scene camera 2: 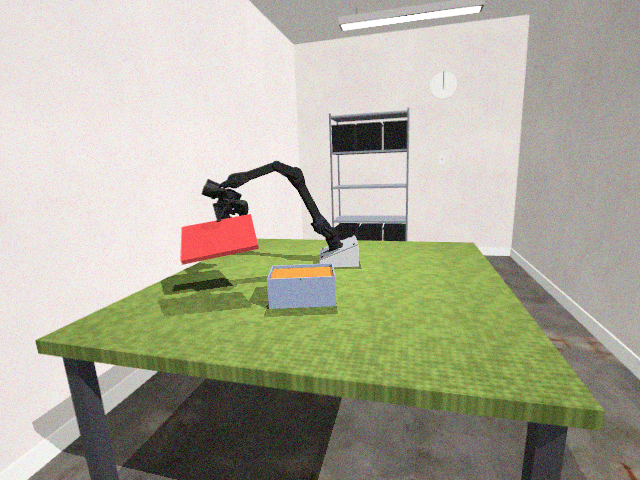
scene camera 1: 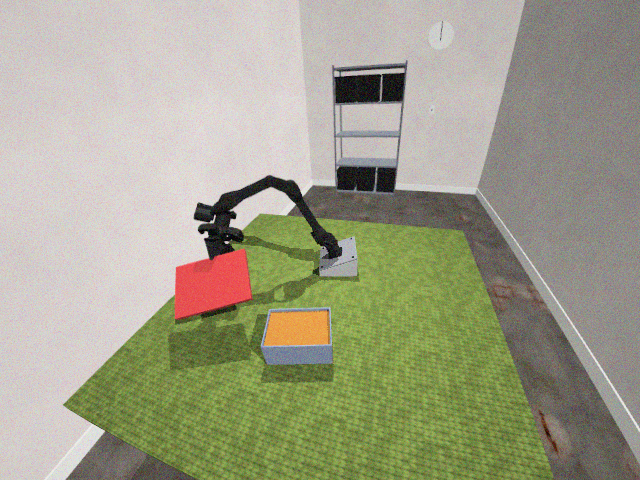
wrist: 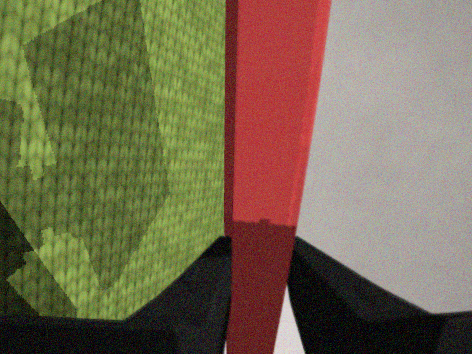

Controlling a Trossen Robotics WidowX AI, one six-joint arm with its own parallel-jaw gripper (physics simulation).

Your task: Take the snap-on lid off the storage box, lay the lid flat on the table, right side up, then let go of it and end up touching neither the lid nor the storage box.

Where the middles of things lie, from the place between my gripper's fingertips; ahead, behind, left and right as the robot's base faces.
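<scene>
Red lid (scene camera 1: 206, 285): from my hand, 40 mm below, 70 mm ahead, 20 mm to the left.
</scene>
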